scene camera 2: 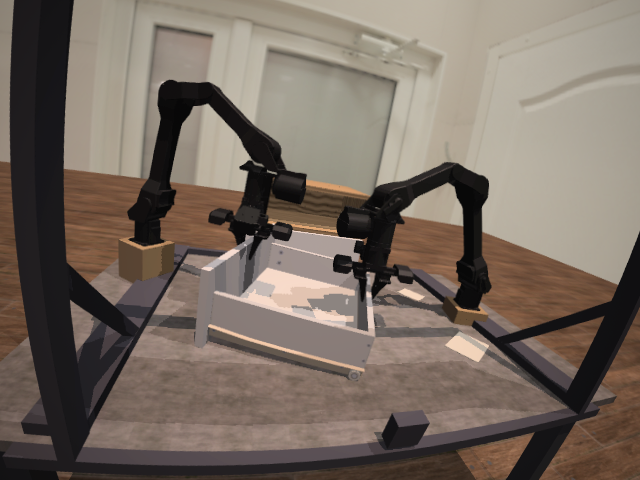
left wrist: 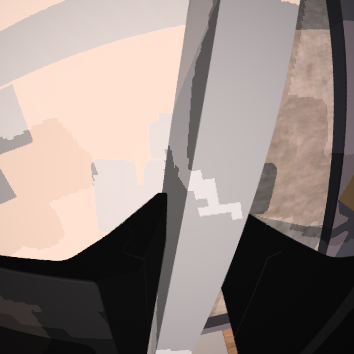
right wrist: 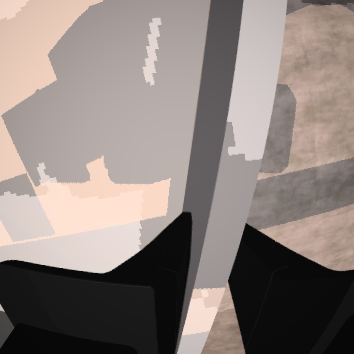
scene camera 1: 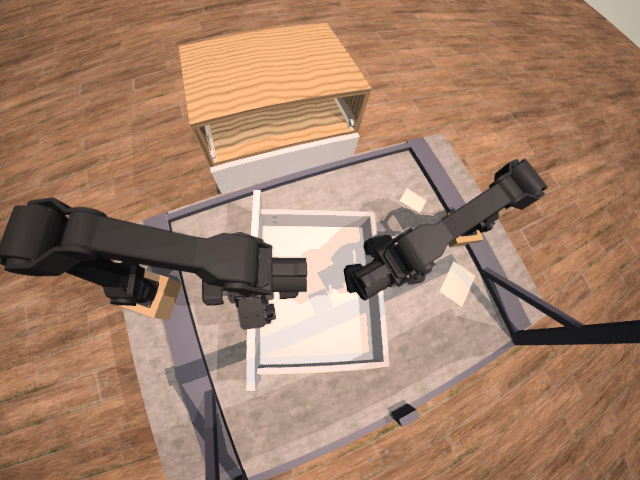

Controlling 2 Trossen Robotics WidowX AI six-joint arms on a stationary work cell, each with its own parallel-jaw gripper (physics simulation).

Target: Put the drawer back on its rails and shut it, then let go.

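Pixels of known places: left gripper, fingertip midpoint: (scene camera 2: pixel 245 258) (left wrist: pixel 186 202); right gripper, fingertip midpoint: (scene camera 2: pixel 365 301) (right wrist: pixel 204 220); left arm's base, origin of the base link: (scene camera 2: pixel 146 241) (scene camera 1: pixel 143 291); right arm's base, origin of the base link: (scene camera 2: pixel 466 305).
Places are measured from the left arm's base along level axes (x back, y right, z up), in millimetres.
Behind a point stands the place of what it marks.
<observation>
The white drawer (scene camera 1: pixel 320 368) {z 0, x -452, y 57 mm} (scene camera 2: pixel 284 317) {z -9, x -452, y 64 mm} lies upright on the table, its tall front panel (scene camera 1: pixel 251 366) {z 58, x -310, y 81 mm} (scene camera 2: pixel 204 304) {z -7, x -324, y 126 mm} (left wrist: pixel 245 90) at the picture's left. My left gripper (scene camera 2: pixel 245 248) {z 16, x -267, y -70 mm} (left wrist: pixel 186 202) {z 16, x -267, y -70 mm} is shut on that panel, one finger on each side. My right gripper (scene camera 2: pixel 368 295) {z -38, x -549, y -178 mm} (right wrist: pixel 204 220) {z -38, x -549, y -178 mm} is shut on the drawer's opposite wall (scene camera 1: pixel 382 330) {z -7, x -578, y -57 mm} (right wrist: pixel 257 65) {z -7, x -533, y -240 mm}, one finger inside and one outside. The arms hide the fingertips in scene camera 1. The wooden cabinet (scene camera 1: pixel 273 72) {z 180, x -164, y -583 mm} (scene camera 2: pixel 336 187) {z 180, x -253, y -675 mm} stands beyond the table, its upper bay open with a rail on each side.
A white lower front (scene camera 1: pixel 289 160) {z -29, x -238, y -472 mm} closes the cabinet's bottom. Dark frame bars (scene camera 1: pixel 434 167) (scene camera 2: pixel 258 458) edge the table. A small dark block (scene camera 1: pixel 403 413) {z -58, x -686, y 131 mm} (scene camera 2: pixel 405 428) {z -51, x -694, y 155 mm} sits at the near edge. Dark posts (scene camera 2: pixel 38 206) {z 195, x -361, y 385 mm} rise at the near corners. Pale squares (scene camera 1: pixel 457 284) {z -100, x -822, y -245 mm} (scene camera 2: pixel 467 346) {z -100, x -821, y -242 mm} lie at the right.
</observation>
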